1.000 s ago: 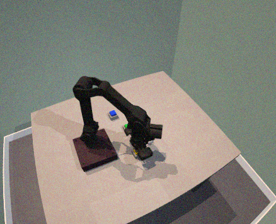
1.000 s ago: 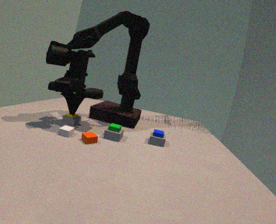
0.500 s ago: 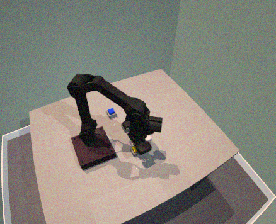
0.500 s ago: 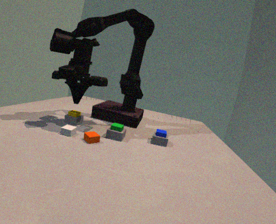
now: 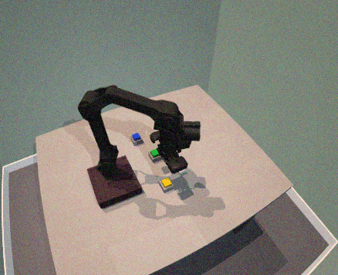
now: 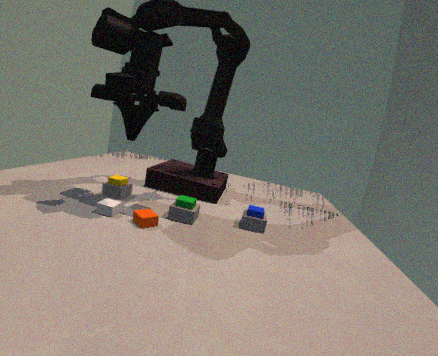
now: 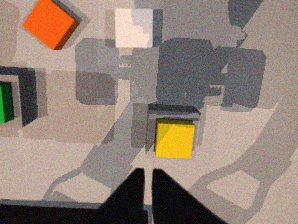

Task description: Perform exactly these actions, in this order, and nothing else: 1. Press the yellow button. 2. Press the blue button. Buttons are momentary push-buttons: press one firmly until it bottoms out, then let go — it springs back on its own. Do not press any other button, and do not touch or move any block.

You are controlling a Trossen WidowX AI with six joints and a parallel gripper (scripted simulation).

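The blue button is 20 mm ahead of my gripper tip, 270 mm to the left of it and 90 mm below it. From my gripper tip the other things lie so: yellow button (20 mm behind, 20 mm to the right, 90 mm below); orange block (90 mm ahead, 70 mm to the left, 110 mm below); white block (80 mm ahead, 110 mm below).
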